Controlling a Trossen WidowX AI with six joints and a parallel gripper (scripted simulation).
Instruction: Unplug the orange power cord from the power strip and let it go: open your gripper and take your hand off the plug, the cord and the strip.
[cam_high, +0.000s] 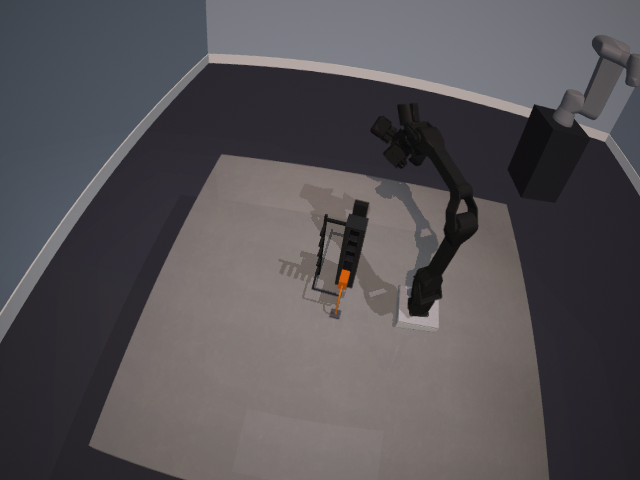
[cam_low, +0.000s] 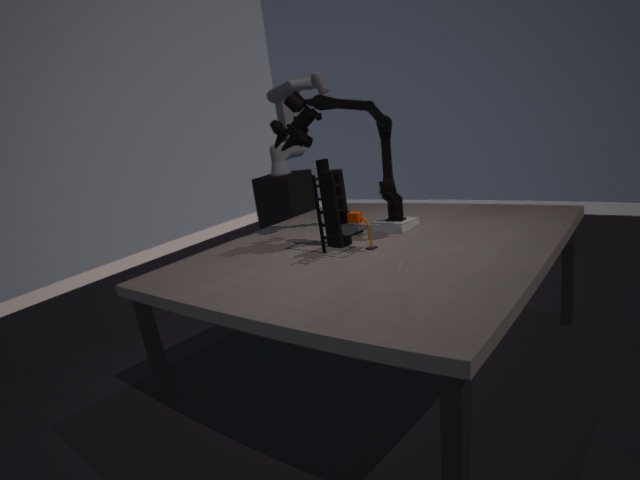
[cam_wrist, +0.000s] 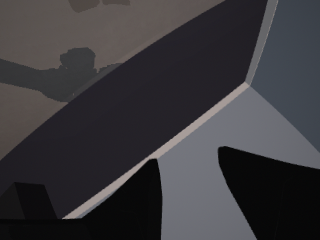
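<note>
The orange plug is 35 cm to the left of my gripper tip, 24 cm below it and 13 cm ahead of it.
</note>
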